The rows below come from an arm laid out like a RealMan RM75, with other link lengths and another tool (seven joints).
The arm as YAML. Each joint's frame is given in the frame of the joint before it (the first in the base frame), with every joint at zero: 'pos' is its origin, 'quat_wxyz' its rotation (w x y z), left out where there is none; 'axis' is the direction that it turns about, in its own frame. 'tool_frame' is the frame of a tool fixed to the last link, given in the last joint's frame.
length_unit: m
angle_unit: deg
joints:
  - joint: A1
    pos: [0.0, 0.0, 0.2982]
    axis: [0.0, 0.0, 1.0]
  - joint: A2
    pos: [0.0, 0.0, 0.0]
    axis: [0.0, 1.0, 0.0]
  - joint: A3
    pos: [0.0, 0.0, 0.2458]
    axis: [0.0, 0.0, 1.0]
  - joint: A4
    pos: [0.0, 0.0, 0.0]
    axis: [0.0, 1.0, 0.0]
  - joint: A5
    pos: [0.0, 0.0, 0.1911]
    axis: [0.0, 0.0, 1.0]
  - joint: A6
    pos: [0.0, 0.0, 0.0]
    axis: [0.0, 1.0, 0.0]
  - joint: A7
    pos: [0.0, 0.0, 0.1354]
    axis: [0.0, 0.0, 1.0]
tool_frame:
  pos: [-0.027, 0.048, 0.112]
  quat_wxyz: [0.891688, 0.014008, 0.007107, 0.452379]
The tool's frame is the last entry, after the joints.
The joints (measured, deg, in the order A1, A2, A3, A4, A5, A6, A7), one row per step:
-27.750, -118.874, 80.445, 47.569, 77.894, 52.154, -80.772
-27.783, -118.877, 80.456, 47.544, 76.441, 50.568, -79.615
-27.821, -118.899, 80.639, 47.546, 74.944, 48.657, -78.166
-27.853, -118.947, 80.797, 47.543, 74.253, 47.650, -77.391
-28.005, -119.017, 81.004, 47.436, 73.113, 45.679, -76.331
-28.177, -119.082, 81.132, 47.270, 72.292, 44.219, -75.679
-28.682, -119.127, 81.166, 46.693, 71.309, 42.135, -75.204
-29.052, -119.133, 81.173, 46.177, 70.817, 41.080, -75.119
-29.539, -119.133, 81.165, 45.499, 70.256, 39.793, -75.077
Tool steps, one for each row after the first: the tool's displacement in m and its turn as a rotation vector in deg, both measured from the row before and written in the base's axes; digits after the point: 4 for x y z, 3 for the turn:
-0.0001, 0.0078, 0.0036, 1.871, -0.181, 0.480
-0.0009, 0.0083, 0.0032, 2.051, 0.145, 0.442
-0.0006, 0.0038, 0.0011, 0.978, 0.185, 0.191
-0.0017, 0.0076, 0.0022, 1.705, 0.283, 0.722
-0.0013, 0.0055, 0.0015, 1.155, 0.147, 0.674
-0.0025, 0.0082, 0.0019, 1.386, 0.110, 1.352
-0.0017, 0.0041, 0.0005, 0.543, -0.007, 0.876
-0.0023, 0.0049, 0.0006, 0.618, -0.002, 1.120

